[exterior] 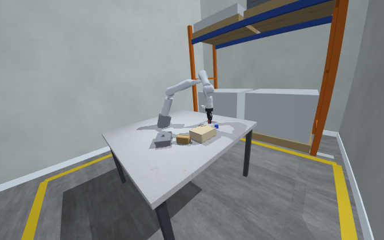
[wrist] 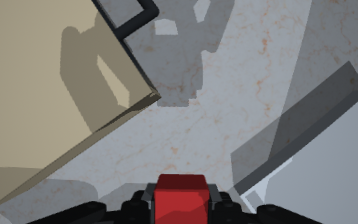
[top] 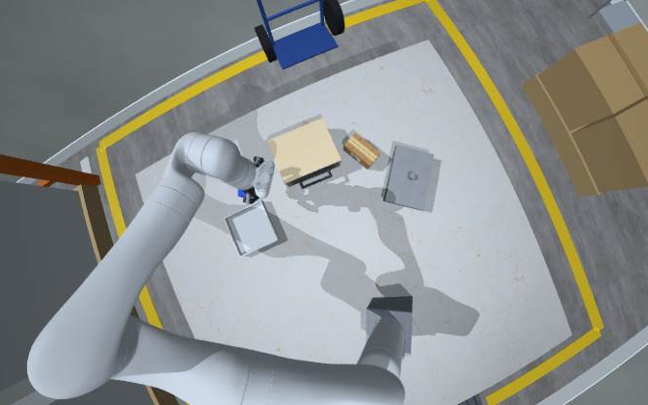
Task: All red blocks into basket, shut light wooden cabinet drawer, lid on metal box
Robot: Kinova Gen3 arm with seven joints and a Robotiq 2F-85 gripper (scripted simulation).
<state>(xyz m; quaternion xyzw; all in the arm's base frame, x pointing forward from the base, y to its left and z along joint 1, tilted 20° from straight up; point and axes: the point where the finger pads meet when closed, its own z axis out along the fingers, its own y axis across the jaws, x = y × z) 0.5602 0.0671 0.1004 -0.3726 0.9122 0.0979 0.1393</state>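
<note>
My hand is 12 cm to the right of the basket, 9 cm past it and 8 cm above it. Also, from my hand: light wooden cabinet: 16 cm to the right, 6 cm below, 2 cm ahead; then cardboard box: 33 cm to the right, 6 cm below, 6 cm behind; then drawer: 16 cm to the right, 6 cm below, 1 cm ahead.
</note>
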